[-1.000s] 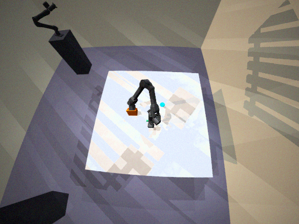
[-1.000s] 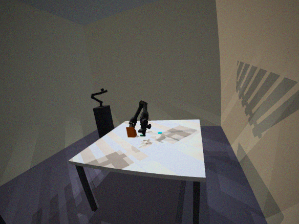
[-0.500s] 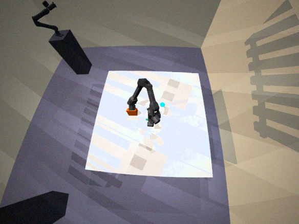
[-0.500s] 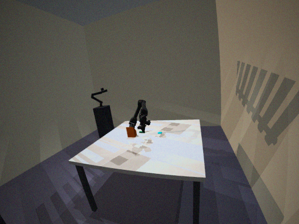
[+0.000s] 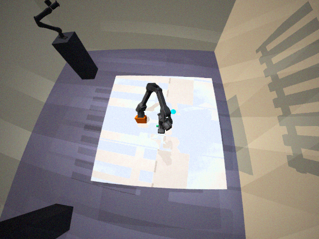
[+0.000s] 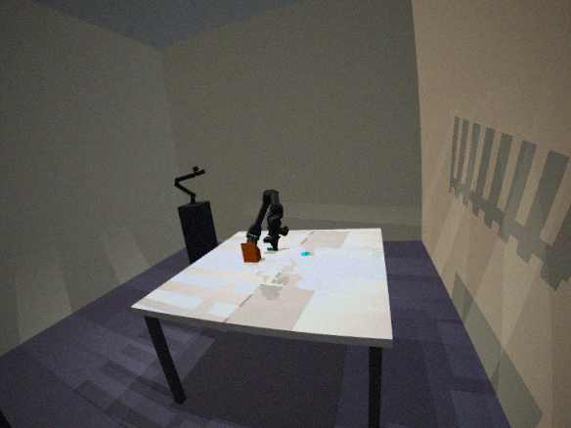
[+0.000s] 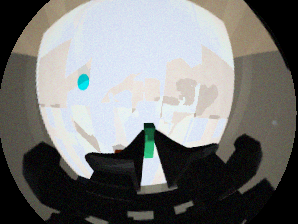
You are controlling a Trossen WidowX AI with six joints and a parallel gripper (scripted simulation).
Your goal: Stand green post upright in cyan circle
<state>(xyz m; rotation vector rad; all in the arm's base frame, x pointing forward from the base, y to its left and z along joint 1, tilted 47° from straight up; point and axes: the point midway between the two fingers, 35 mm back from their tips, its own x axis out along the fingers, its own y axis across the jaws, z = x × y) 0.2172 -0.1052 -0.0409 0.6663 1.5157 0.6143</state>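
The cyan circle lies 120 mm ahead of my gripper tip, 220 mm to the left of it and 130 mm below it. The rest, counted from my gripper tip: small green post 20 mm behind.
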